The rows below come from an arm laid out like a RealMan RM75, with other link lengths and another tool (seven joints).
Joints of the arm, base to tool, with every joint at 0 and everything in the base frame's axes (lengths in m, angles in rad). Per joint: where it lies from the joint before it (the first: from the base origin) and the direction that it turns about. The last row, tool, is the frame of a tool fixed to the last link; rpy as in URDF.
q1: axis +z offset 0 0 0.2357
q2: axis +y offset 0 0 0
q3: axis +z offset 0 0 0.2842
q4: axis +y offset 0 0 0
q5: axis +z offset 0 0 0.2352
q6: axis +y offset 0 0 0
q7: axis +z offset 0 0 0.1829
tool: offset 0.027 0.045 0 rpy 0.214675 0 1.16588
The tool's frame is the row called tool.
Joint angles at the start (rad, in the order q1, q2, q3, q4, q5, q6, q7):
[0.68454, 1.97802, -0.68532, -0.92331, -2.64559, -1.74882, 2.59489]
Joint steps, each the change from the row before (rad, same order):
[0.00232, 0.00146, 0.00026, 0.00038, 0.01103, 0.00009, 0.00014]
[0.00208, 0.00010, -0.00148, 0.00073, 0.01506, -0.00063, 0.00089]
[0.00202, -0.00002, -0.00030, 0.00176, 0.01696, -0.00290, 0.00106]
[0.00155, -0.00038, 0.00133, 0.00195, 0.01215, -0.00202, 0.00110]
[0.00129, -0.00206, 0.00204, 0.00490, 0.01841, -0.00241, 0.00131]
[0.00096, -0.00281, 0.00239, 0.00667, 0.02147, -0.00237, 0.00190]
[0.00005, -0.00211, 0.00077, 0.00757, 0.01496, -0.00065, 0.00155]
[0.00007, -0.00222, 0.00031, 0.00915, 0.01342, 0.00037, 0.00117]
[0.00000, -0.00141, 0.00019, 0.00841, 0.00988, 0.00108, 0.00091]
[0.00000, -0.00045, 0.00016, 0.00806, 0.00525, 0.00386, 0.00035]
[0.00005, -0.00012, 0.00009, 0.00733, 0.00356, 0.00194, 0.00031]
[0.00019, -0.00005, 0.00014, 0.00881, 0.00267, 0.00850, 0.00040]
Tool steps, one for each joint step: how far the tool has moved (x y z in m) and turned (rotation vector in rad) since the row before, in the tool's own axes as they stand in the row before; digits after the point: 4 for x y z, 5 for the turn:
[0.0019, 0.0024, -0.0003, -0.00930, 0.00693, -0.00542]
[0.0021, 0.0027, -0.0008, -0.01060, 0.00844, -0.00626]
[0.0026, 0.0025, -0.0009, -0.01128, 0.01232, -0.00601]
[0.0017, 0.0018, -0.0008, -0.00913, 0.00938, -0.00295]
[0.0019, 0.0021, -0.0013, -0.01336, 0.01403, -0.00270]
[0.0020, 0.0022, -0.0015, -0.01544, 0.01658, -0.00176]
[0.0013, 0.0011, -0.0004, -0.00937, 0.01303, 0.00048]
[0.0010, 0.0009, 0.0000, -0.00778, 0.01244, 0.00122]
[0.0007, 0.0006, 0.0004, -0.00552, 0.01012, 0.00182]
[0.0001, 0.0003, 0.0010, -0.00351, 0.00601, 0.00291]
[0.0002, 0.0000, 0.0010, -0.00124, 0.00632, 0.00265]
[-0.0007, 0.0005, 0.0015, -0.00386, 0.00195, 0.00467]

